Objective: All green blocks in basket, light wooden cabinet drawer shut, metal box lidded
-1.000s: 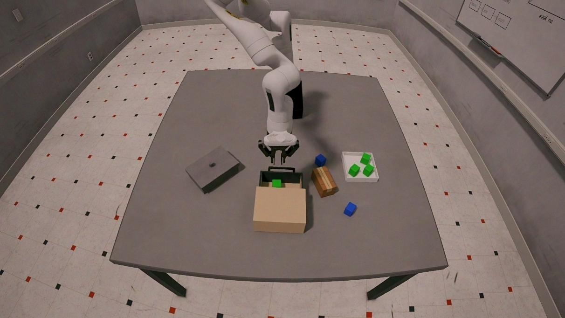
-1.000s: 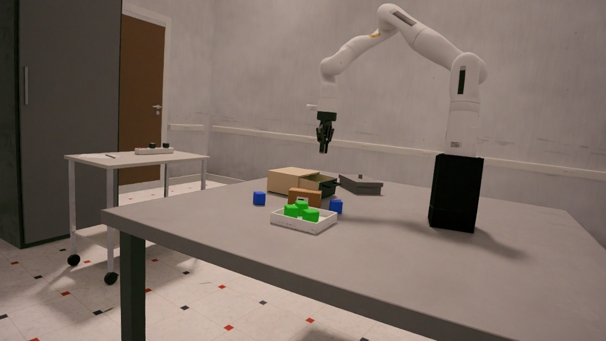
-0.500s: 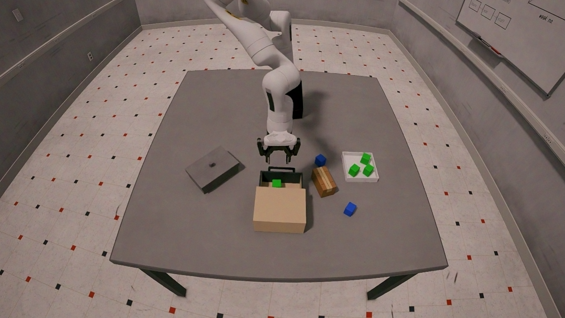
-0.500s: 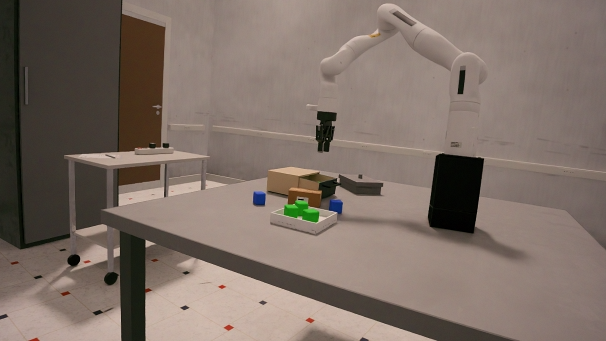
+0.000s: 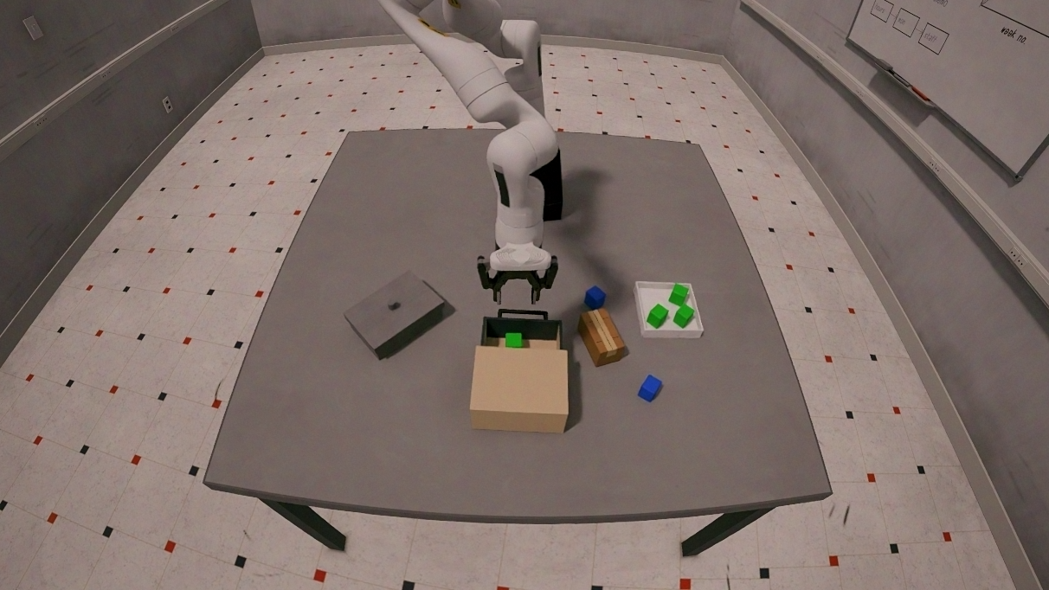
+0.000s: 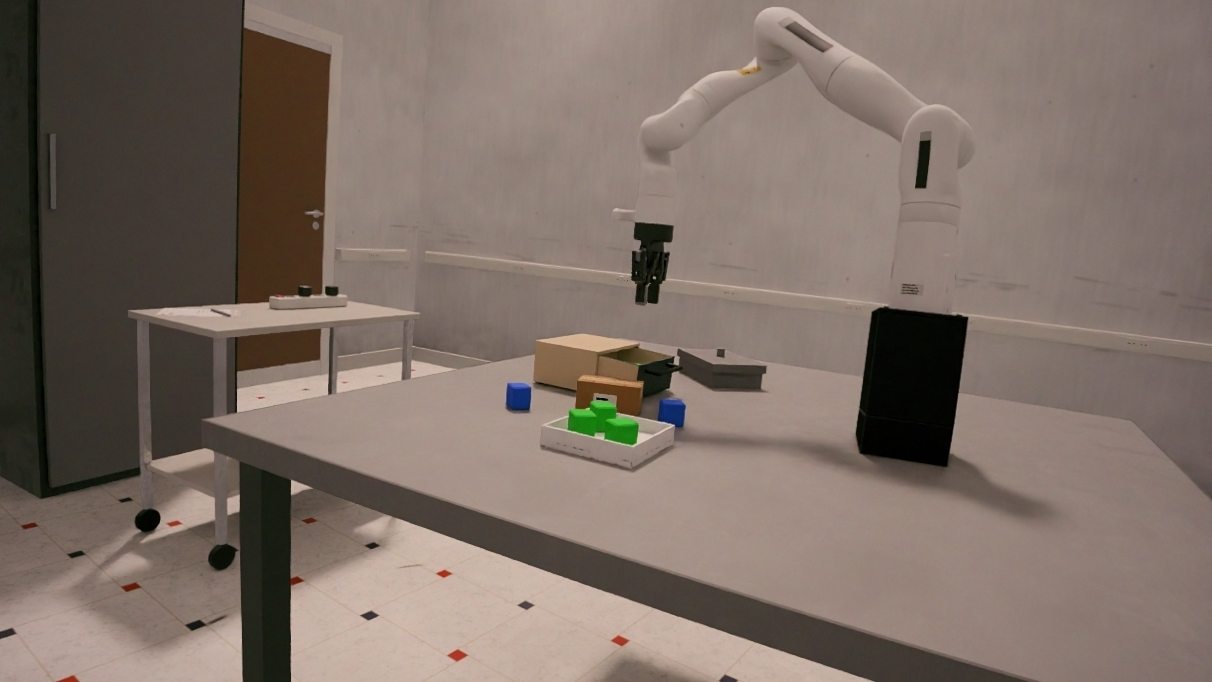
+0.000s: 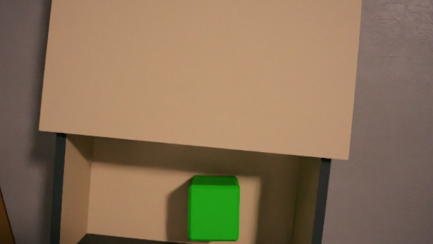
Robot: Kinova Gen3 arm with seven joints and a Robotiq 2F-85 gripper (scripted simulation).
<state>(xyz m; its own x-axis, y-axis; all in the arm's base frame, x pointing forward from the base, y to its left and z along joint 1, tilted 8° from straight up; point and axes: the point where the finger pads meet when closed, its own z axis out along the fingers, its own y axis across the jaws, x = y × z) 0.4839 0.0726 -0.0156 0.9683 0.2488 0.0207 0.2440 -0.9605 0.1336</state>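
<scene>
Now: hand 10 mm short of the drawer, 20 mm to the right of it and 150 mm above it. The rest, counted from my hand: light wooden cabinet (60 mm ahead, 30 mm to the left, 150 mm below); then brown cardboard box (70 mm behind, 170 mm to the left, 150 mm below); then lid (20 mm behind, 280 mm to the right, 140 mm below).
</scene>
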